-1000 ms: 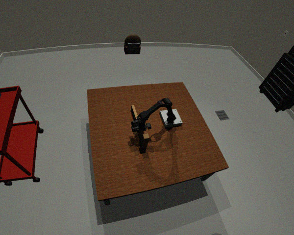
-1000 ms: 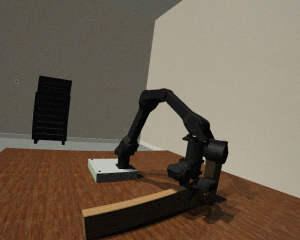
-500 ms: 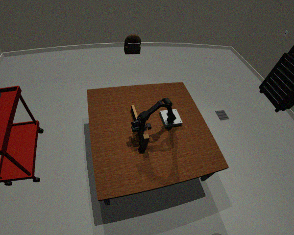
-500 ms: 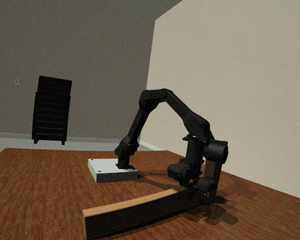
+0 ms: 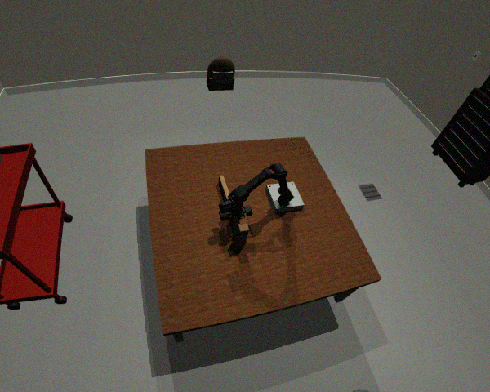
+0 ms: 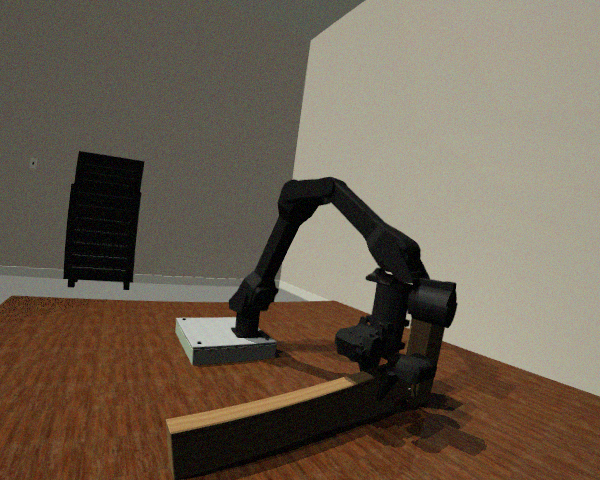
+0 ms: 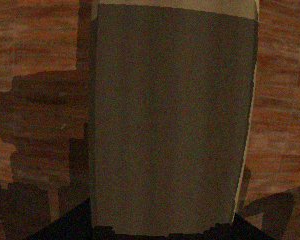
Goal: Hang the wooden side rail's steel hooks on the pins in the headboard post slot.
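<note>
My gripper tip is 10 mm past the headboard post, 130 mm to the right of it and 40 mm below it.
</note>
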